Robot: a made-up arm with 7 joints. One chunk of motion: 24 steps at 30 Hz.
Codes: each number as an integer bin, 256 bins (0 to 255) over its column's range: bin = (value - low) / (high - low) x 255, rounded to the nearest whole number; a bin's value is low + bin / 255 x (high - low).
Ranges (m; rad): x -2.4..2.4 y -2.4..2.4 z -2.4..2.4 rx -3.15..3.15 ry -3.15..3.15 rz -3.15..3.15
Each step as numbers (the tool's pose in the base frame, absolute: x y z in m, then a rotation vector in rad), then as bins.
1 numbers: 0.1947 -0.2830 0.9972 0.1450 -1.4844 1.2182
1 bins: 138 112 180 133 67 177
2 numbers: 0.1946 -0.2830 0.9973 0.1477 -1.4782 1.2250
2 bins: 138 112 180 133 68 177
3 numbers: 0.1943 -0.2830 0.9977 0.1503 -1.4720 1.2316
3 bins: 138 112 181 134 68 177
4 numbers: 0.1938 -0.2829 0.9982 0.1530 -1.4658 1.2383
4 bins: 138 112 181 134 68 178
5 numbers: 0.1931 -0.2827 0.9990 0.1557 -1.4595 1.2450
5 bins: 138 112 181 134 68 178
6 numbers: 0.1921 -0.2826 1.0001 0.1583 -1.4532 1.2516
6 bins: 138 112 181 134 69 178
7 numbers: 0.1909 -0.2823 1.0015 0.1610 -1.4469 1.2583
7 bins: 138 113 181 134 69 178
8 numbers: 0.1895 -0.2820 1.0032 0.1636 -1.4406 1.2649
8 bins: 138 113 181 134 69 179
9 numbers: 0.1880 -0.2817 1.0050 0.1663 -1.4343 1.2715
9 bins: 137 113 181 134 69 179
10 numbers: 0.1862 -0.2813 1.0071 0.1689 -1.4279 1.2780
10 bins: 137 113 181 134 70 179
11 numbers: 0.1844 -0.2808 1.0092 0.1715 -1.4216 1.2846
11 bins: 137 113 181 134 70 179
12 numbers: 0.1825 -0.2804 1.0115 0.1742 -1.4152 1.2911
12 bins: 137 113 181 135 70 180
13 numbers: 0.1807 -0.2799 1.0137 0.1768 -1.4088 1.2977
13 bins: 137 113 181 135 70 180
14 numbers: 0.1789 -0.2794 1.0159 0.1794 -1.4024 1.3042
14 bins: 137 113 181 135 71 180
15 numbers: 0.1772 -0.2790 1.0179 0.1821 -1.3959 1.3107
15 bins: 137 113 182 135 71 181
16 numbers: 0.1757 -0.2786 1.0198 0.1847 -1.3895 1.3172
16 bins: 137 113 182 135 71 181
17 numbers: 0.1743 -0.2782 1.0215 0.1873 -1.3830 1.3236
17 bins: 137 113 182 135 72 181
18 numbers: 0.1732 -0.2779 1.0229 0.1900 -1.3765 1.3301
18 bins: 137 113 182 135 72 181
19 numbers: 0.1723 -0.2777 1.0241 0.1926 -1.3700 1.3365
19 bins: 137 113 182 135 72 182
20 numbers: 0.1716 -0.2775 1.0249 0.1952 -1.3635 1.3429
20 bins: 137 113 182 135 72 182
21 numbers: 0.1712 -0.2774 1.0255 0.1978 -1.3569 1.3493
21 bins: 137 113 182 136 73 182
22 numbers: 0.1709 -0.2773 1.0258 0.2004 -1.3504 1.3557
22 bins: 137 113 182 136 73 182
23 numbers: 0.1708 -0.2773 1.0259 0.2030 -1.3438 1.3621
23 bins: 137 113 182 136 73 183
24 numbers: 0.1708 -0.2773 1.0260 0.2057 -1.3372 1.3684
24 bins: 137 113 182 136 73 183
